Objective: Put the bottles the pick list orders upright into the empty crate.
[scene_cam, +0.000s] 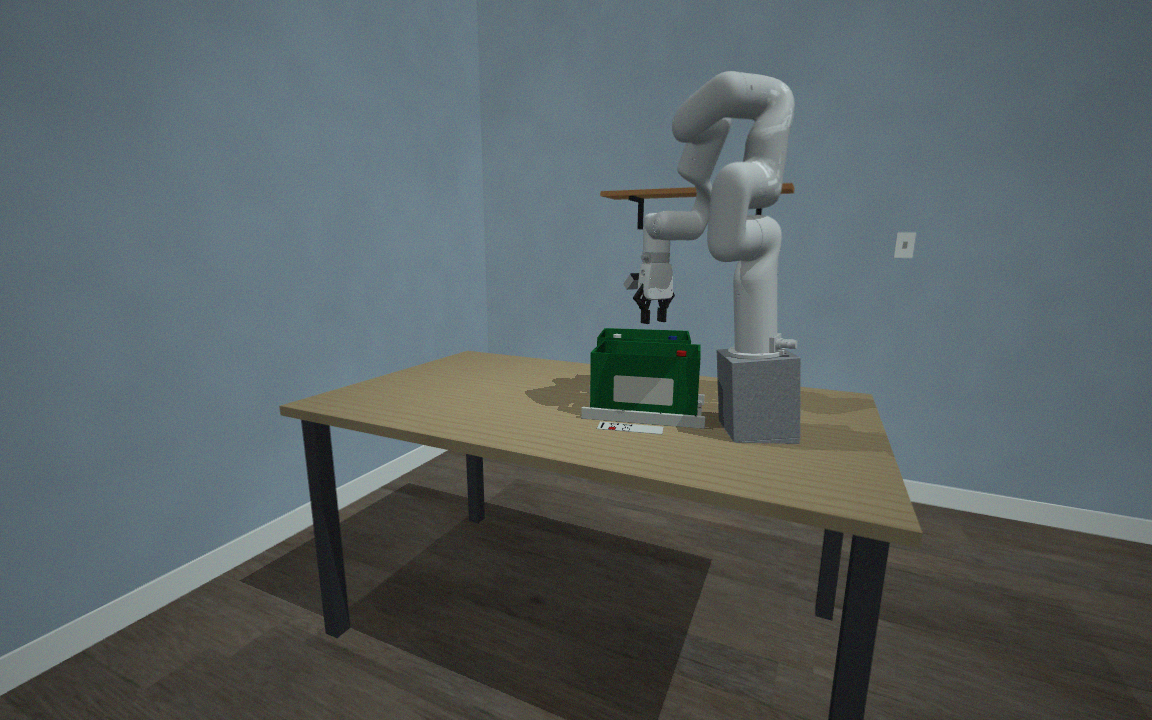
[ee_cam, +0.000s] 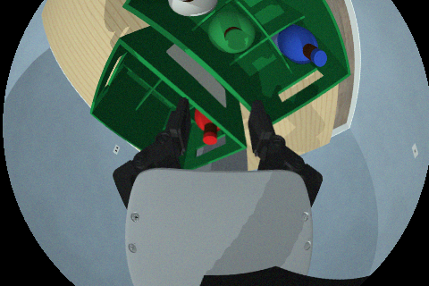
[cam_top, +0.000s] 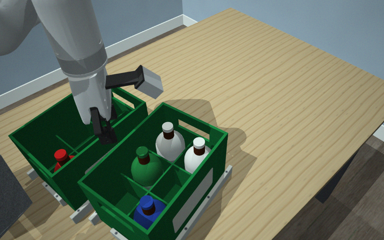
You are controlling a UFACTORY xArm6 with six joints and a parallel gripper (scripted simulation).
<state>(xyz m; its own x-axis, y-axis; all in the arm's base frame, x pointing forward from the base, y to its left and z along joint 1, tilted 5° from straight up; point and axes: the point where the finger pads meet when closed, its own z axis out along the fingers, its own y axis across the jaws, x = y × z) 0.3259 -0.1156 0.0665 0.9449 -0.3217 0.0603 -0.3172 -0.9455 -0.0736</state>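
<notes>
My hand is 5 cm short of the green bottle, 3 cm to the left of it and 15 cm above it. Round my hand: blue bottle: 1 cm ahead, 15 cm to the right, 15 cm below; then pick list: 8 cm behind, 26 cm to the left, 24 cm below; then red-label bottle: 12 cm behind, 5 cm to the left, 15 cm below.
</notes>
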